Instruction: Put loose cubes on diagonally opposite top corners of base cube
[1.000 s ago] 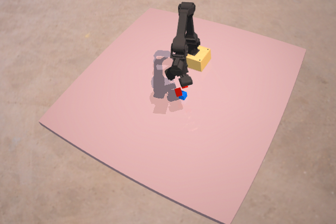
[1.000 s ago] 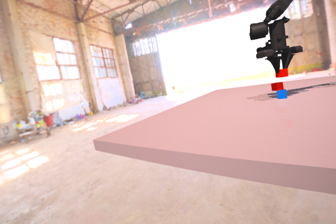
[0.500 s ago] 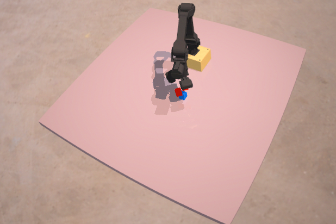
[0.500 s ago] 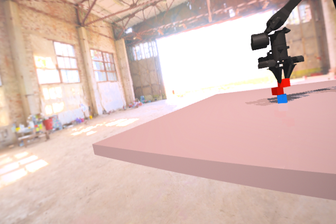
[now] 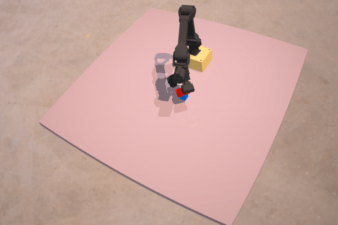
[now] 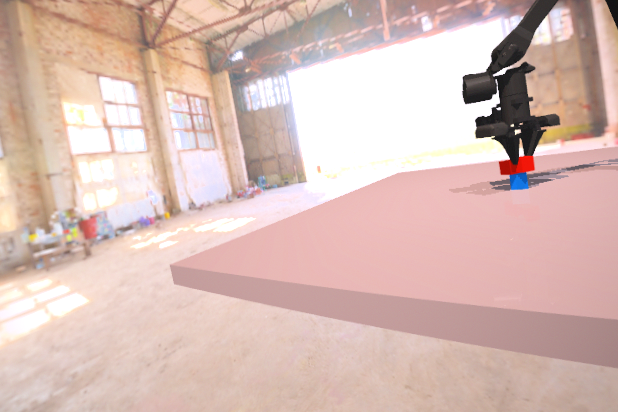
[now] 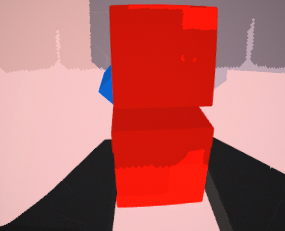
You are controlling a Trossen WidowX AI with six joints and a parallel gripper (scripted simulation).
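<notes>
The blue cube is 10 mm ahead of my gripper tip, 10 mm to the right of it and 40 mm below it.
</notes>
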